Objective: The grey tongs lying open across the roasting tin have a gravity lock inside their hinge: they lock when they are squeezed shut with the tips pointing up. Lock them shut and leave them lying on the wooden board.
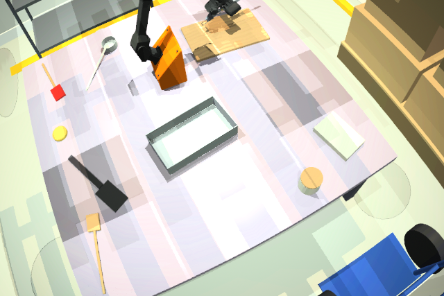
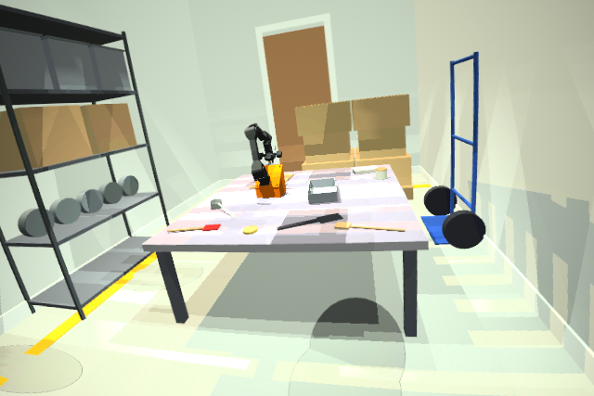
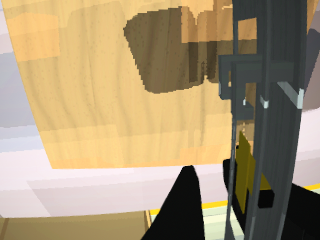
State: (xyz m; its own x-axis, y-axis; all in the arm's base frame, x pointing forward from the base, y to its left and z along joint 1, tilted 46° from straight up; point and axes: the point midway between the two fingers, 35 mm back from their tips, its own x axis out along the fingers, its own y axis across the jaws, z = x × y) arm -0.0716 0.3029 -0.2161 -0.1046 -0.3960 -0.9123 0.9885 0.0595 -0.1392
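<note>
My gripper tip is now 40 mm to the left of the yellow mark and 30 mm below it. The rest, counted from my gripper tip: white block 710 mm ahead, 120 mm to the left, 120 mm below; then grey roasting tin 450 mm ahead, 380 mm to the right, 110 mm below; then wooden board 130 mm below, 30 mm to the right.
</note>
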